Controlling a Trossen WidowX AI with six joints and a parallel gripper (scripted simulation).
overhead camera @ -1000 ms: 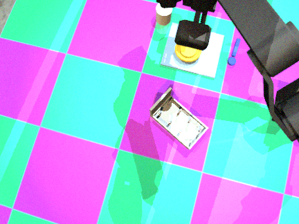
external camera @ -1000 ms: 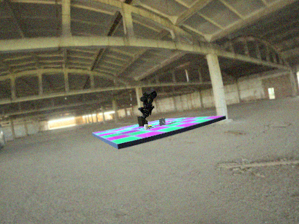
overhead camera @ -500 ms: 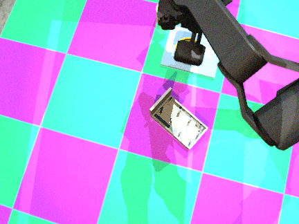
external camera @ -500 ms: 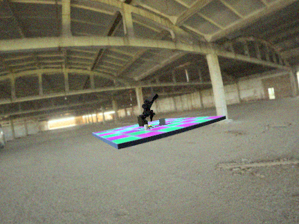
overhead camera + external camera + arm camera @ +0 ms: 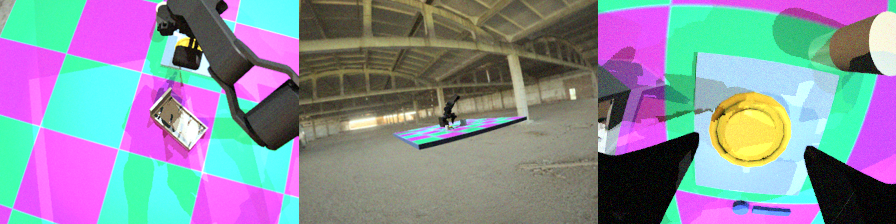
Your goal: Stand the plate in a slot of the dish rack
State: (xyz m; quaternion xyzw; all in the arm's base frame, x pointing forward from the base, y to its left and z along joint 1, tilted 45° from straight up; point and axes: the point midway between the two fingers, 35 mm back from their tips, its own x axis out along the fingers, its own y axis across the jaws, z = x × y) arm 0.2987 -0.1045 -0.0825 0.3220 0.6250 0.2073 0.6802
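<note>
The yellow plate is 20 mm below my gripper tip. From my gripper tip the other things lie so: white dish rack: 200 mm to the left, 20 mm below; then pale blue mat: 40 mm below, 10 mm to the right, 10 mm behind; then cream cylinder: 90 mm to the right, 80 mm ahead, 10 mm below.
</note>
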